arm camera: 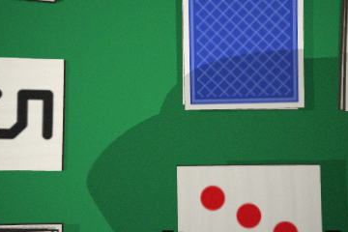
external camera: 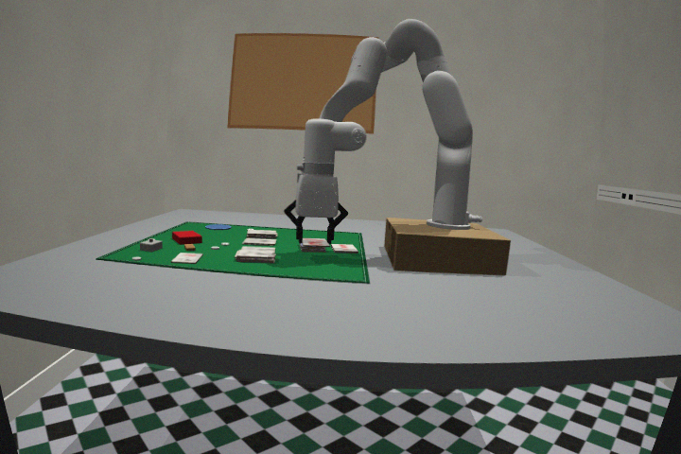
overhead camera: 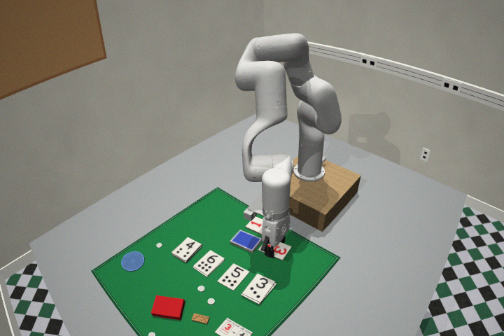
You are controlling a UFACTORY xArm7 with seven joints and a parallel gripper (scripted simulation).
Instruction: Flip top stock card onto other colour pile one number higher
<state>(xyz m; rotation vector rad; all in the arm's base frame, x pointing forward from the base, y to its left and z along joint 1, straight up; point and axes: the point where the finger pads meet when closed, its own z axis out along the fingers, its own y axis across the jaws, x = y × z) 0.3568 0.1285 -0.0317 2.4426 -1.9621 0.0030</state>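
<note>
My gripper is now 190 mm short of the green mat, 110 mm to the left of it and 70 mm above it. The rest, counted from my hand: reference card: 290 mm ahead, 110 mm to the left, 50 mm below; then grey block: 430 mm ahead, 50 mm to the left, 40 mm below; then red block: 380 mm ahead, 90 mm to the right, 50 mm below.
</note>
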